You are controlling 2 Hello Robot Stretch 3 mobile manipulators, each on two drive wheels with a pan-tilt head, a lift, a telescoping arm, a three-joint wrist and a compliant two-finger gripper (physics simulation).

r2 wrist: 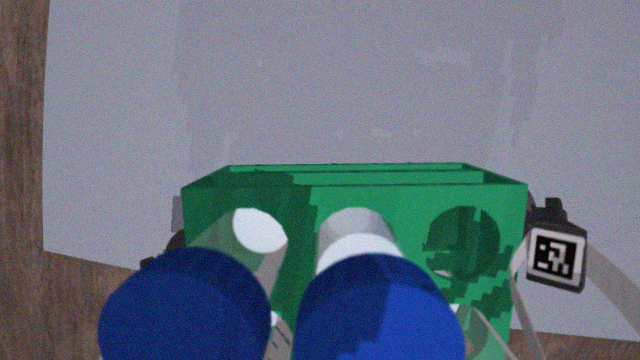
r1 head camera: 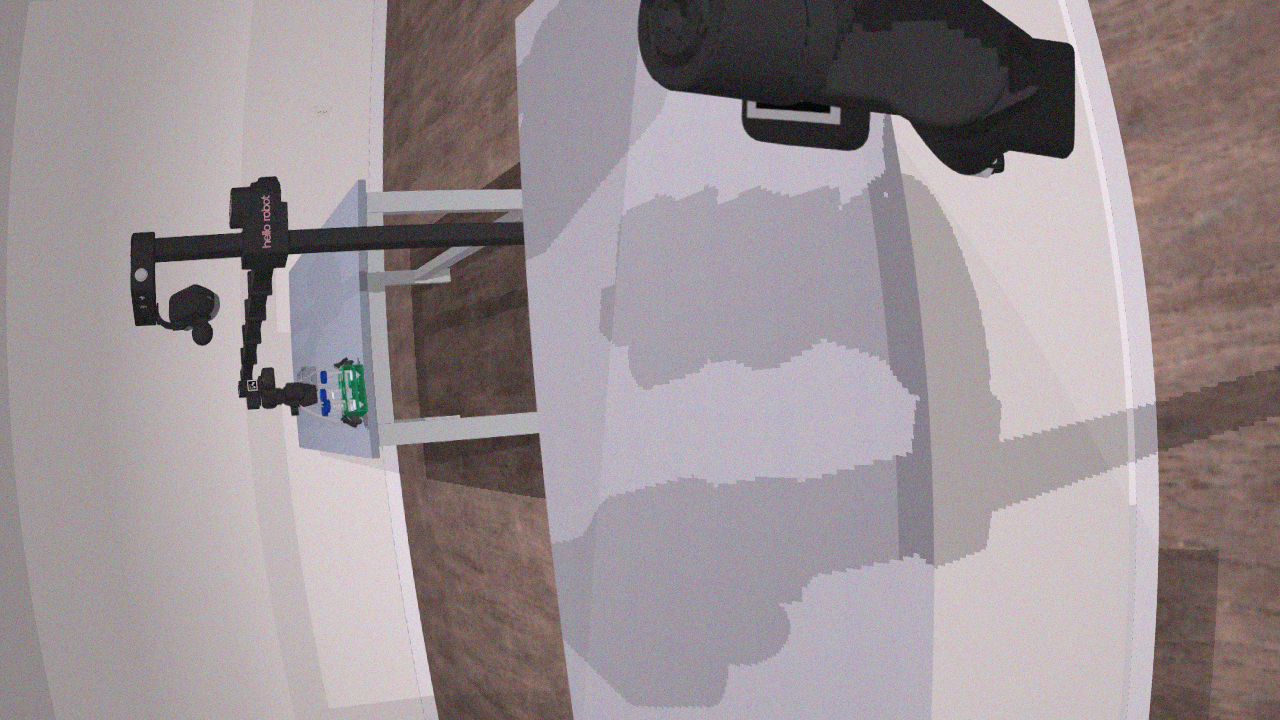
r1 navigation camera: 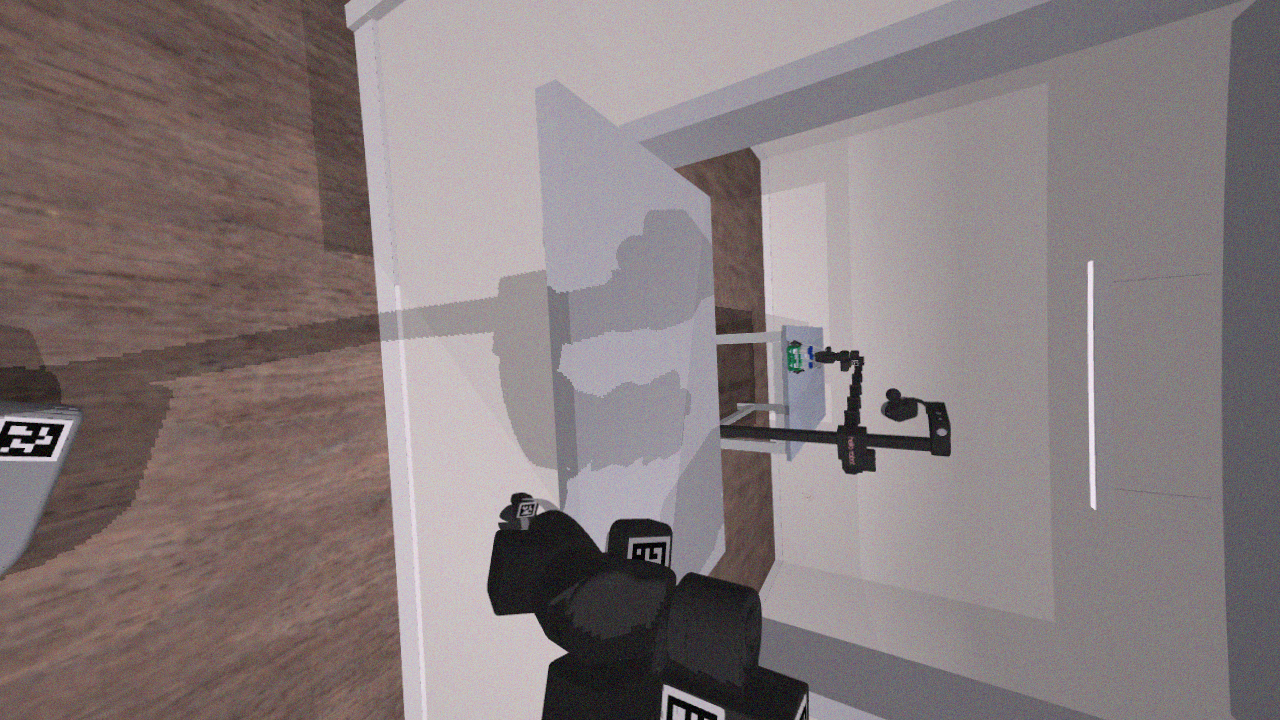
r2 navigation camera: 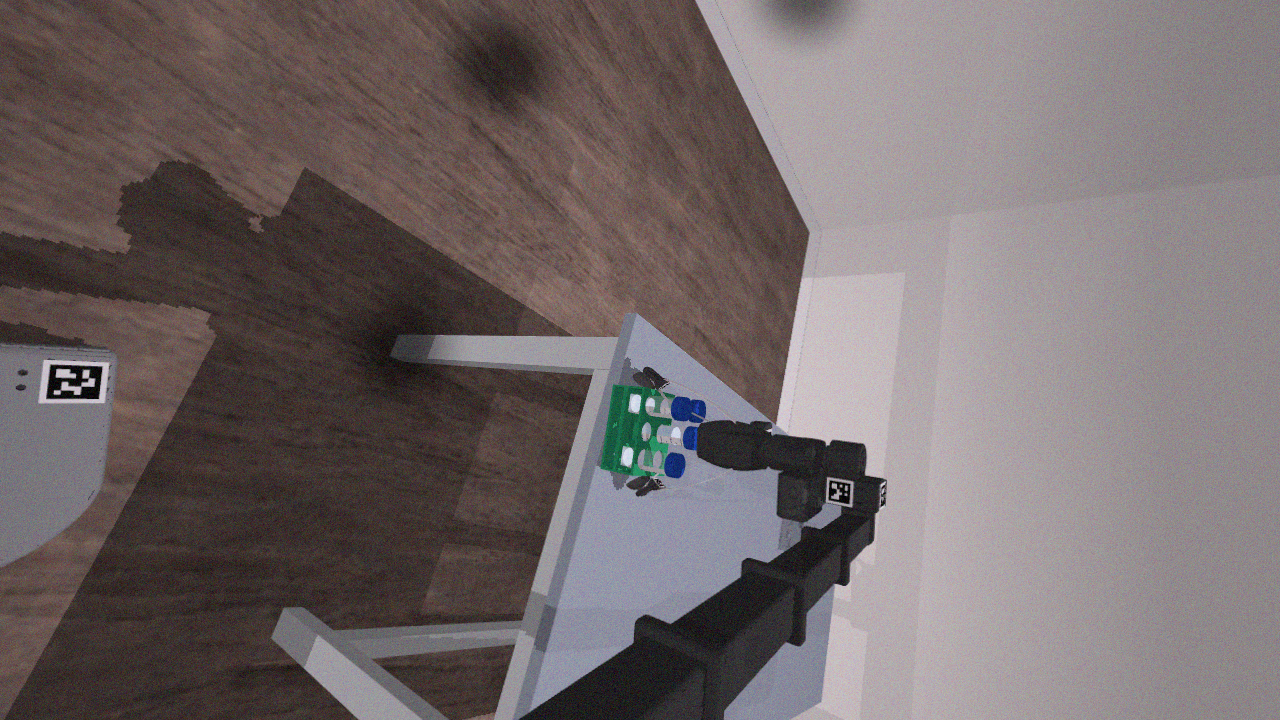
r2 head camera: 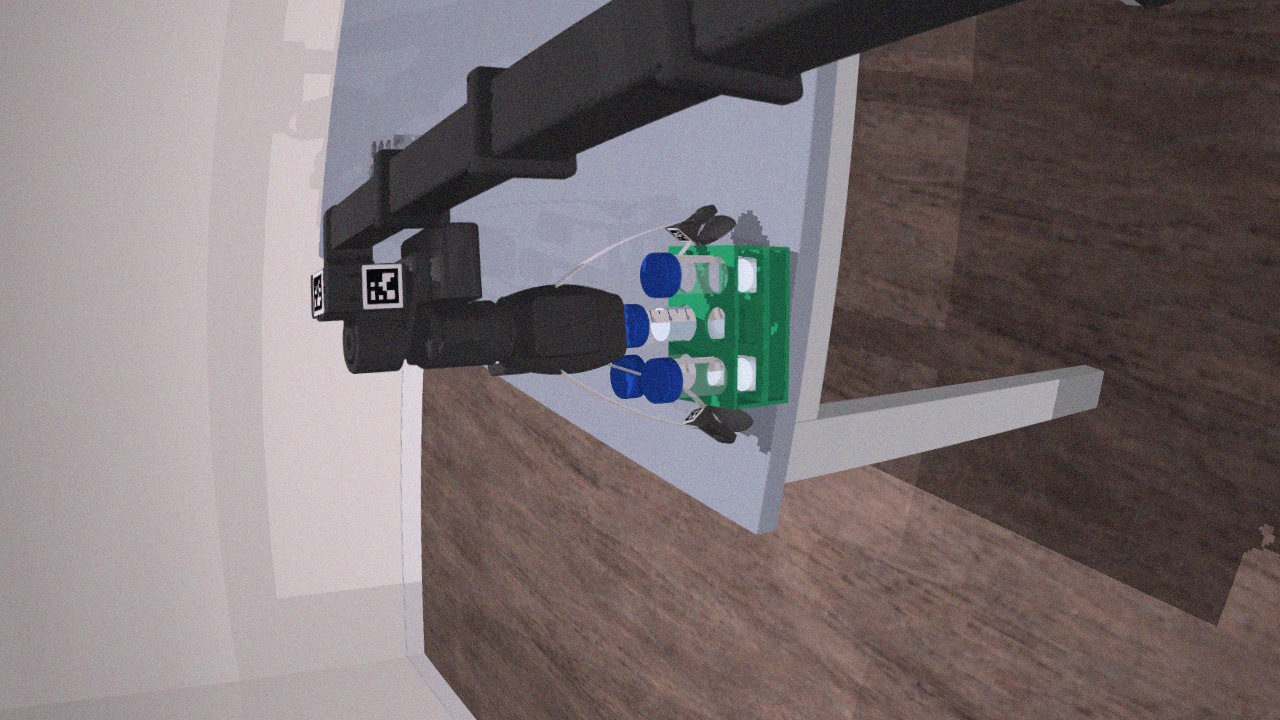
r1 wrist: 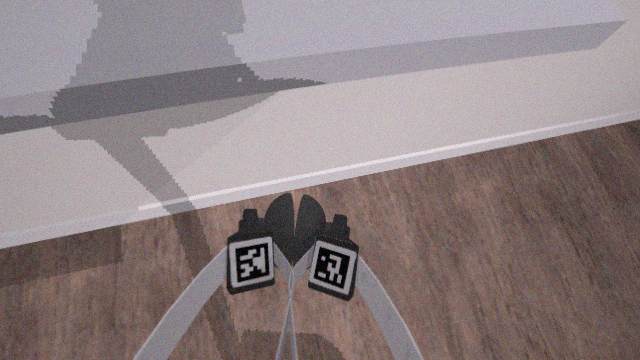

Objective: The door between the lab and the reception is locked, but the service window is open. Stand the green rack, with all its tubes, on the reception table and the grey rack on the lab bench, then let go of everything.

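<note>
The green rack [r1 head camera: 362, 391] [r1 navigation camera: 792, 356] [r2 head camera: 774, 326] [r2 navigation camera: 617, 428] [r2 wrist: 415, 200] carries several blue-capped tubes [r2 head camera: 662, 274] [r2 navigation camera: 674, 465] [r2 wrist: 185, 310]. It is upright between the fingers of the r2 gripper [r2 head camera: 723, 324] [r2 navigation camera: 648, 430] [r2 wrist: 357, 230], which are shut on its two ends, at or just above the pale blue table [r2 head camera: 716, 474] [r2 navigation camera: 608, 573] [r2 wrist: 110, 125]. I cannot tell whether it touches. The grey rack [r2 head camera: 404, 139] [r2 navigation camera: 789, 535] stands farther back on the table, mostly hidden behind the r2 arm. The r1 gripper [r1 wrist: 295, 215] is shut and empty, above the floor.
A wide pale ledge [r1 head camera: 760, 429] [r1 navigation camera: 617, 232] [r1 wrist: 425, 30] lies at the service window beside the r1 wrist. The white wall [r1 wrist: 400, 100] is below it. The r2 arm [r2 head camera: 572, 107] [r2 navigation camera: 716, 626] reaches across the table. Table legs [r2 head camera: 939, 425] [r2 navigation camera: 501, 351] stand below the near edge.
</note>
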